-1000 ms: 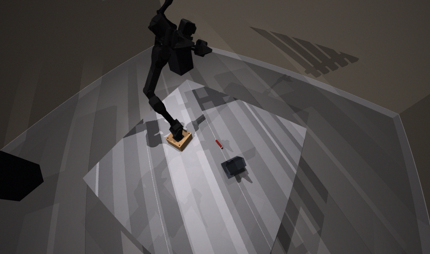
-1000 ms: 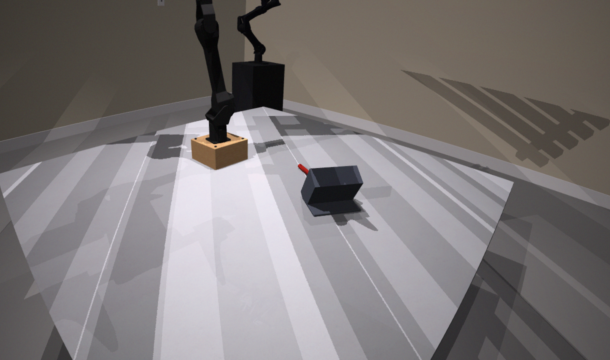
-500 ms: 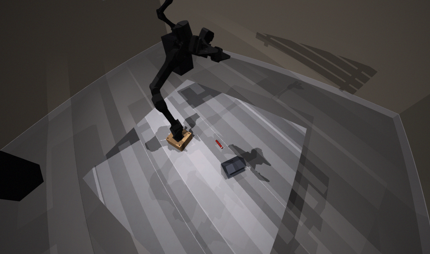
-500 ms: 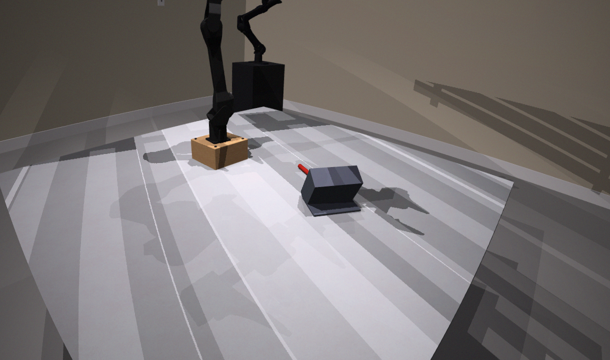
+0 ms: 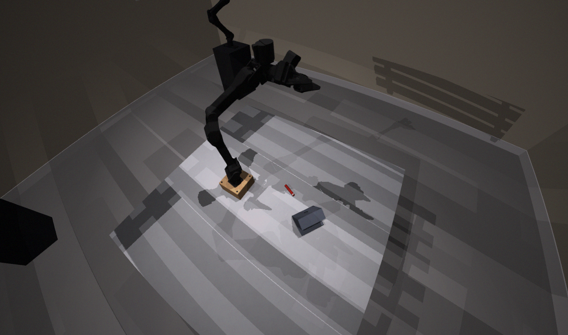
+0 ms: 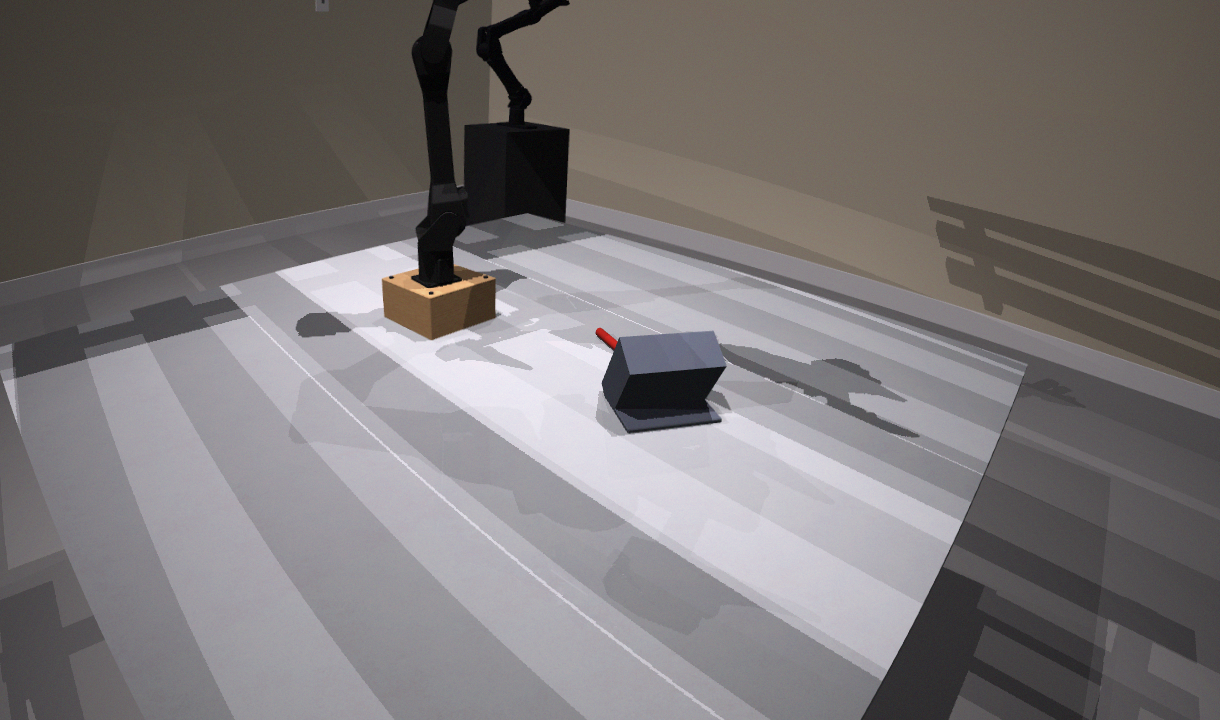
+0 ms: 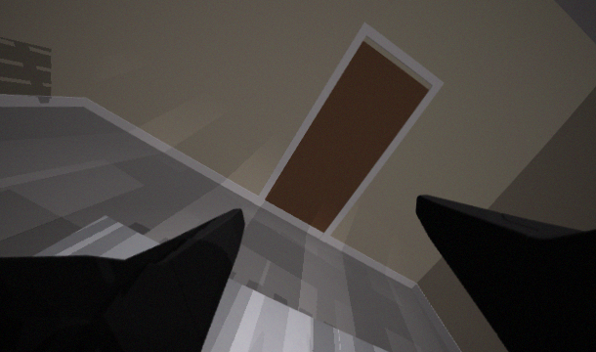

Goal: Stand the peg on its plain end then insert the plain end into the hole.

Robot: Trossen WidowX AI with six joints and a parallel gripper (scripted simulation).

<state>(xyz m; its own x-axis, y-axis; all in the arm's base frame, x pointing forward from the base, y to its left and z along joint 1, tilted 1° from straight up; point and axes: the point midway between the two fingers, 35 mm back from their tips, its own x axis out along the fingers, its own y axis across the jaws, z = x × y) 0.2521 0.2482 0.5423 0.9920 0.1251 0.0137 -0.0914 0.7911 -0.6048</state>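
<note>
Right now my gripper tip is 610 mm above the red peg, 90 mm to the left of it and 10 mm past it. Also, from my gripper tip: dark grey sloped panel 570 mm below, 160 mm to the right, 150 mm ahead.
</note>
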